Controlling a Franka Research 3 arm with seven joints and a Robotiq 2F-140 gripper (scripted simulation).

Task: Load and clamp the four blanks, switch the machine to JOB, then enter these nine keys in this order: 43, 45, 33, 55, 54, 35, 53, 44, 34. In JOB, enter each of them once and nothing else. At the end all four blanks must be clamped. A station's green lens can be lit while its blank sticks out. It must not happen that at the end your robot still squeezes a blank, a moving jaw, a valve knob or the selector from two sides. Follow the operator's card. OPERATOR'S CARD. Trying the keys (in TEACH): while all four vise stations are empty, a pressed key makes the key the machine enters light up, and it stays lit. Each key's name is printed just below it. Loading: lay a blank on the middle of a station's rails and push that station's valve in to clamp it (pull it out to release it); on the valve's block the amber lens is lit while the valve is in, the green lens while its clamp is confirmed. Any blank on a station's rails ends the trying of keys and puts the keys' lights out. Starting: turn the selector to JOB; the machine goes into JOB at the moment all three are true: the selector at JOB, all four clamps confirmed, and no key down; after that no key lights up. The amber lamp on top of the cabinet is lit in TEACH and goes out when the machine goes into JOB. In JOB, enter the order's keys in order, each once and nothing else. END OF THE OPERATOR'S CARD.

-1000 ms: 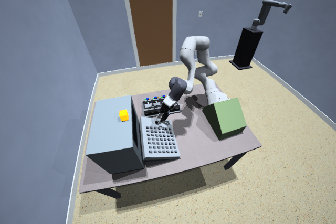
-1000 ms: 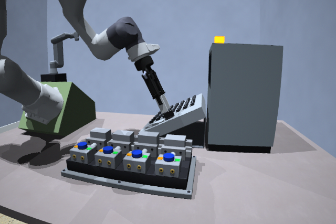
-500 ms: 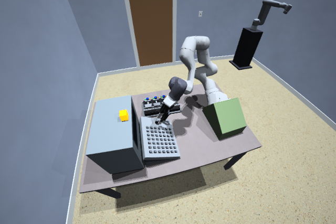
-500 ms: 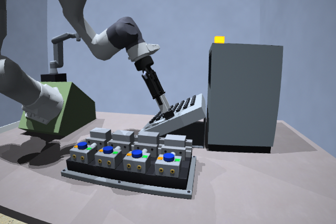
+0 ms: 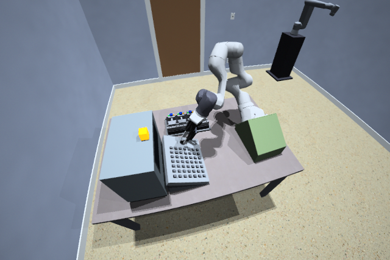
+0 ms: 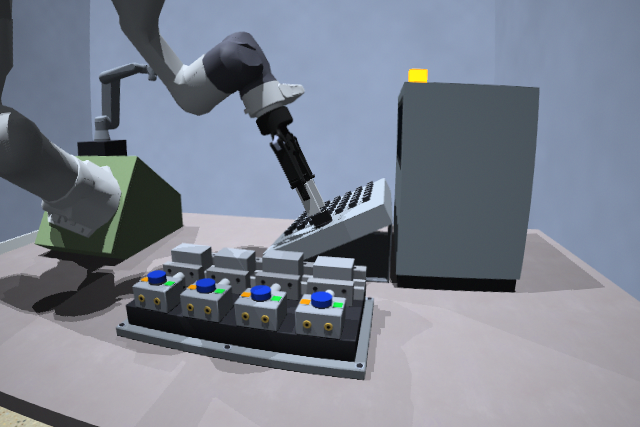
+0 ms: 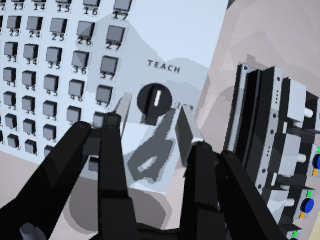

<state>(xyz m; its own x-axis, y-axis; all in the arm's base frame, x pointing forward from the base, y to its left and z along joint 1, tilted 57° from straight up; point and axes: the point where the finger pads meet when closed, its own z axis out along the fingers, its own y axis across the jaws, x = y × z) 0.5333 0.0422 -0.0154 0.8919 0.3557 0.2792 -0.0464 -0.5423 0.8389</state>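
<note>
Now: hand 3 cm short of the selector knob and 4 cm above it. Also, from my hand: keypad (5 cm ahead, 11 cm to the left, 9 cm below); then key (13 cm to the left, 7 cm below).
</note>
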